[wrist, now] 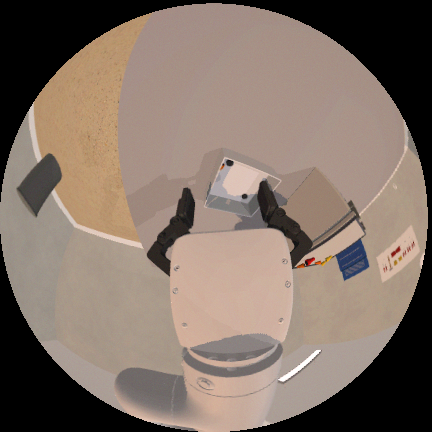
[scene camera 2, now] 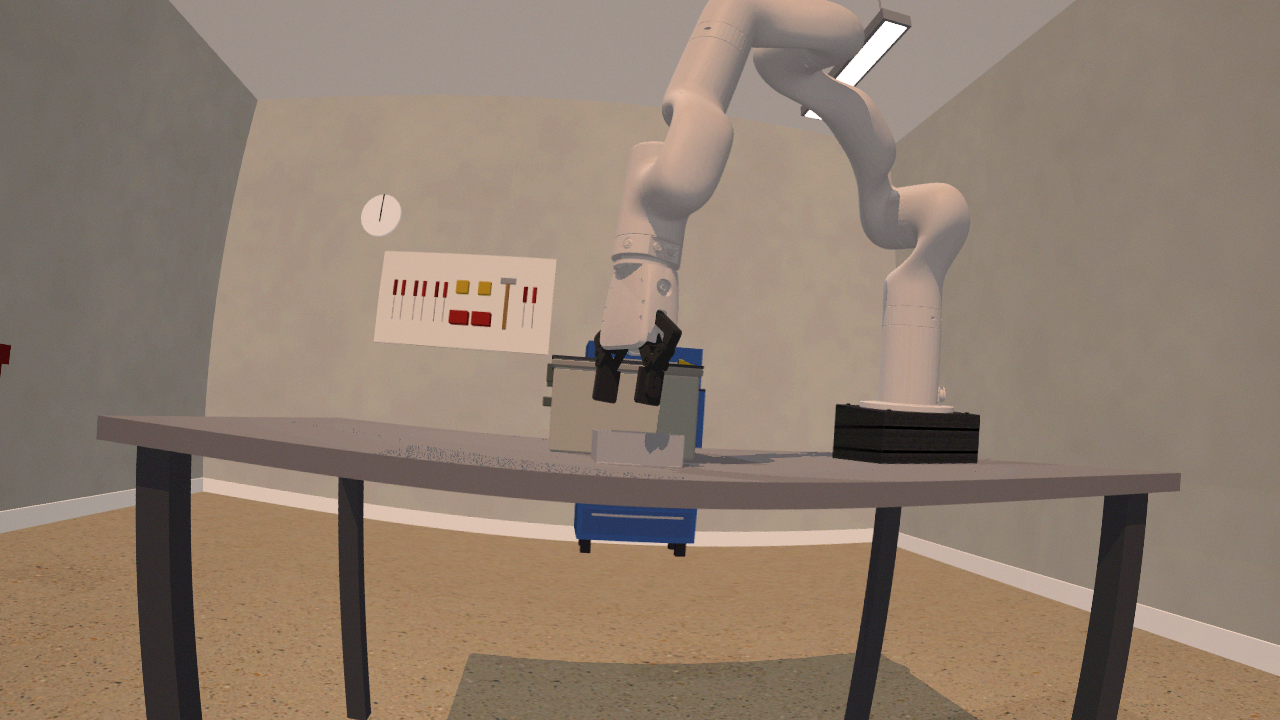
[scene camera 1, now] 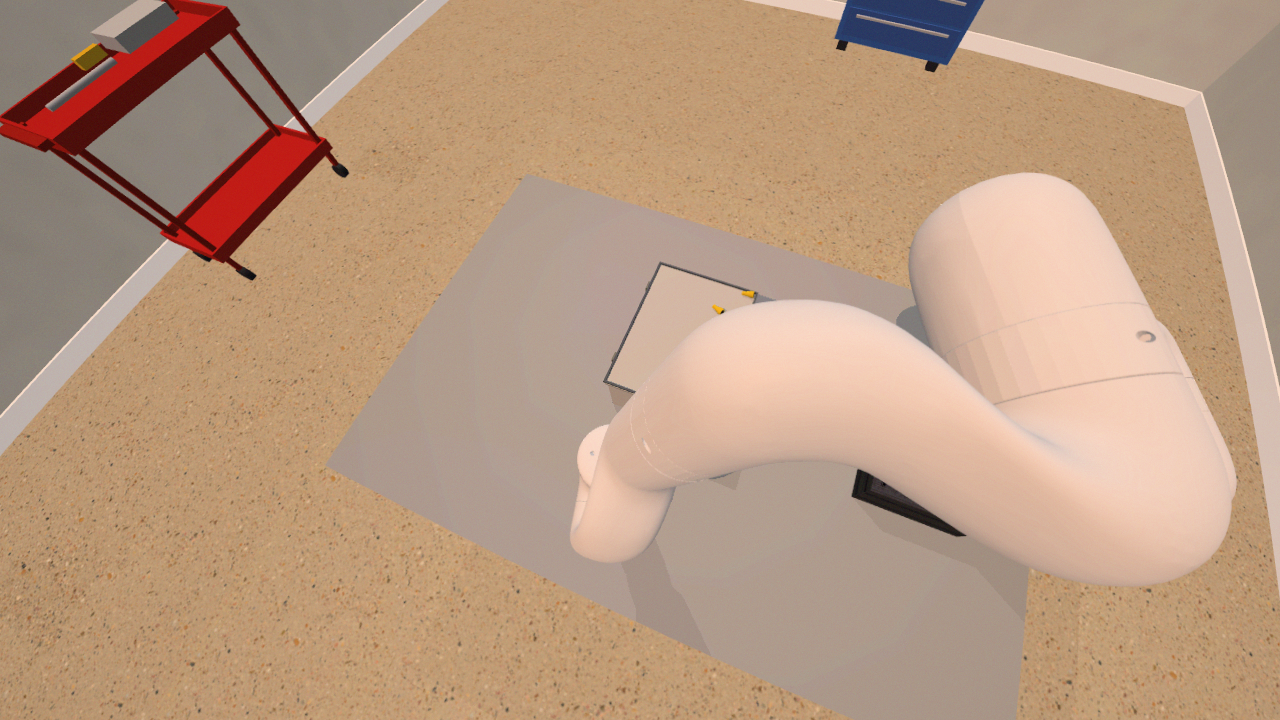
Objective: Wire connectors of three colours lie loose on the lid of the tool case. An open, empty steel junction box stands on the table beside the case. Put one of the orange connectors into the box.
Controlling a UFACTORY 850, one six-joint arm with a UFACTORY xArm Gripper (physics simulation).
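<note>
My gripper [scene camera 2: 626,398] [wrist: 224,190] is open and empty, fingers wide apart, above the steel junction box [scene camera 2: 626,447] [wrist: 227,204]. The box stands open on the table beside the tool case [scene camera 1: 657,326] [scene camera 2: 572,411] [wrist: 320,200]. A small orange piece [wrist: 222,167], seemingly an orange connector, shows inside the box at its far left corner in the wrist view, partly hidden by the wall. On the case lid, a red connector [wrist: 310,261], an orange connector [wrist: 301,266] and a yellow connector [wrist: 327,260] [scene camera 1: 717,308] lie loose. The arm hides the box in scene camera 1.
The case stands taller than the box, close on its right in the wrist view. The robot's black base block [scene camera 1: 904,510] [scene camera 2: 905,434] stands on the table [scene camera 1: 465,385] [scene camera 2: 295,447]. A red cart [scene camera 1: 250,192] and a blue cabinet [scene camera 1: 904,31] [wrist: 353,260] stand away from the table.
</note>
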